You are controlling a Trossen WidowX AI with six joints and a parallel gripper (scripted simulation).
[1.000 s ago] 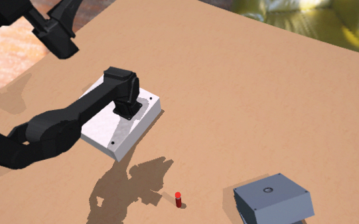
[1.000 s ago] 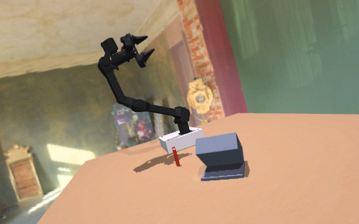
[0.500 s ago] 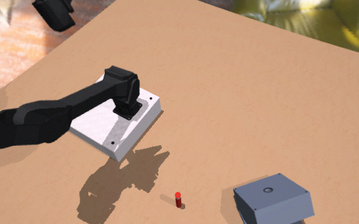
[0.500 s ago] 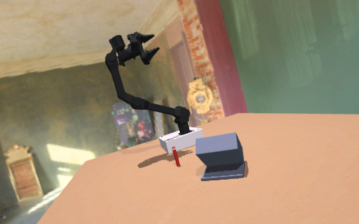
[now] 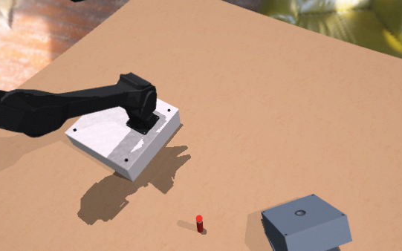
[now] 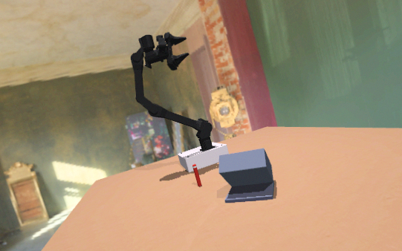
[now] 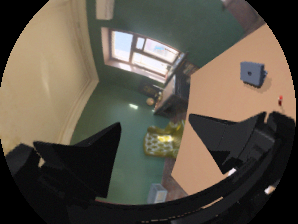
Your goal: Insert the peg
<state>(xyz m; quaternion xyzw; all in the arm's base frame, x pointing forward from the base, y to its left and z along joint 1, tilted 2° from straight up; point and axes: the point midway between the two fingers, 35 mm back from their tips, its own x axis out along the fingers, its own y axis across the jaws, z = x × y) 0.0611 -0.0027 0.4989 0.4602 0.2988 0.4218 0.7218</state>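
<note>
My gripper tip is 510 mm above the red round peg, 210 mm short of it and 160 mm to the left of it. From my gripper tip the other things lie so: grey panel block (500 mm below, 390 mm ahead, 50 mm to the right).
</note>
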